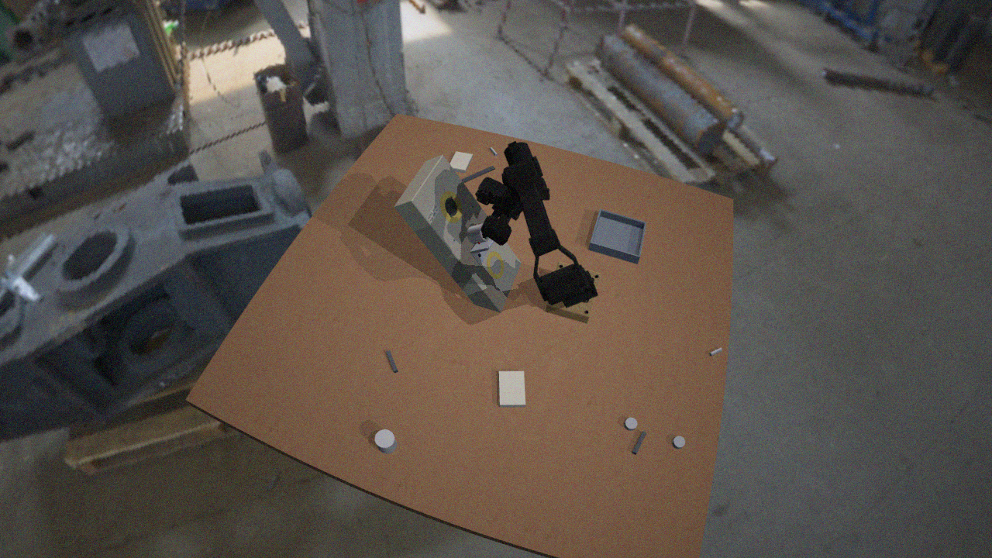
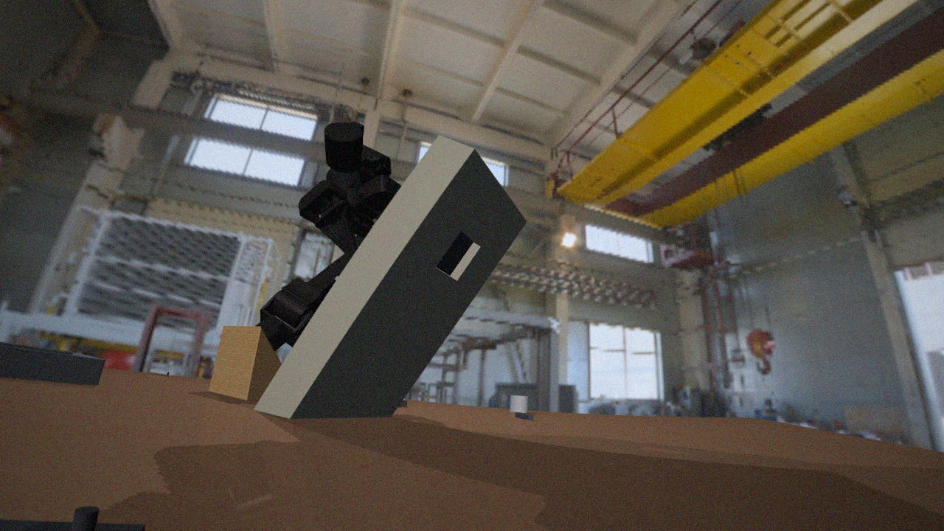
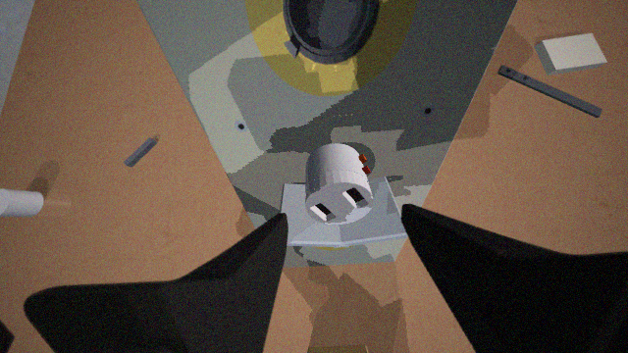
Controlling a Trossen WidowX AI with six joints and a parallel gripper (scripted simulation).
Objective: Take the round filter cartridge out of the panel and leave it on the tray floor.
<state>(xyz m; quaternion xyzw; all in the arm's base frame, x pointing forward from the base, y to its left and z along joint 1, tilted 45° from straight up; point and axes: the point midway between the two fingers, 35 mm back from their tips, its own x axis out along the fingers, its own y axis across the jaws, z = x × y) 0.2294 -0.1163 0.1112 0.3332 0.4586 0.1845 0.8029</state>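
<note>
Now: the round grey filter cartridge 30 mm below my gripper tip and 20 mm ahead of it. Also, from my gripper tip: grey flap (70 mm below, 10 mm ahead); then beige service panel (60 mm ahead, 50 mm below); then grey tray (320 mm behind, 280 mm to the right, 200 mm below).
</note>
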